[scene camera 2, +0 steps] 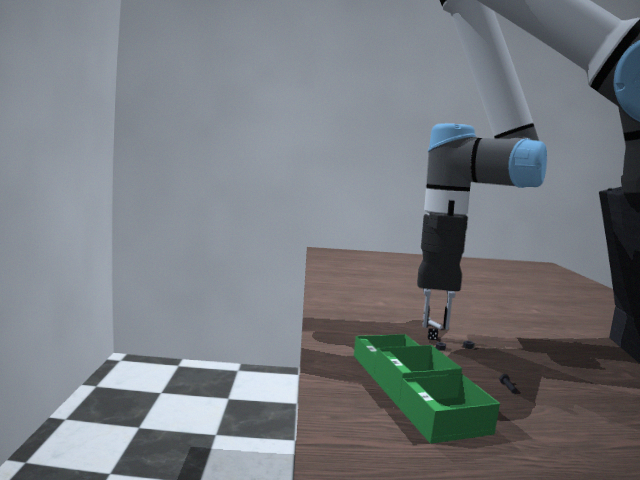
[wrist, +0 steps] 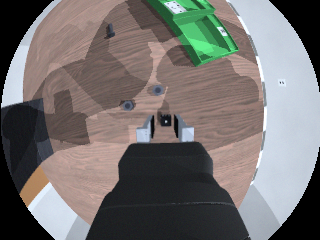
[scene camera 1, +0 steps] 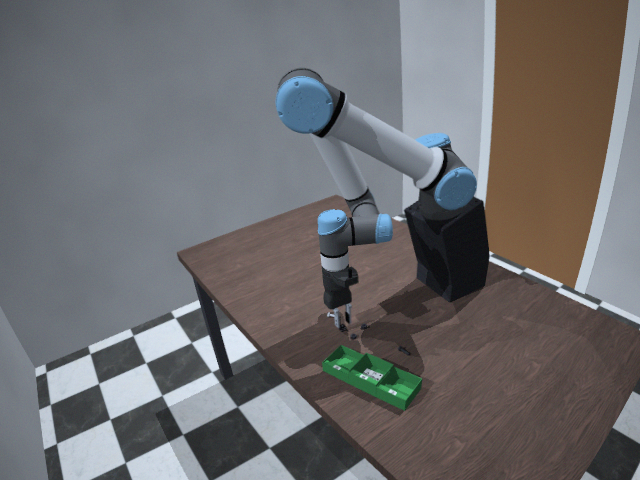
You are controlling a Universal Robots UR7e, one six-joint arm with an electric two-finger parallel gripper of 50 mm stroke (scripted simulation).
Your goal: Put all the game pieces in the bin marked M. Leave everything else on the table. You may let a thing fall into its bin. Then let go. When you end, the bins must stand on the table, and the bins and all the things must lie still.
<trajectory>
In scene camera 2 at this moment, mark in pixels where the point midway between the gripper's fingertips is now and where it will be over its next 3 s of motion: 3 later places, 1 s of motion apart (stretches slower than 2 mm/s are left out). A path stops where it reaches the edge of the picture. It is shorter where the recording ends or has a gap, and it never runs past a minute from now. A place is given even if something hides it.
The gripper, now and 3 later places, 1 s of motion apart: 435, 326; 432, 336; 435, 304; 435, 307
</trajectory>
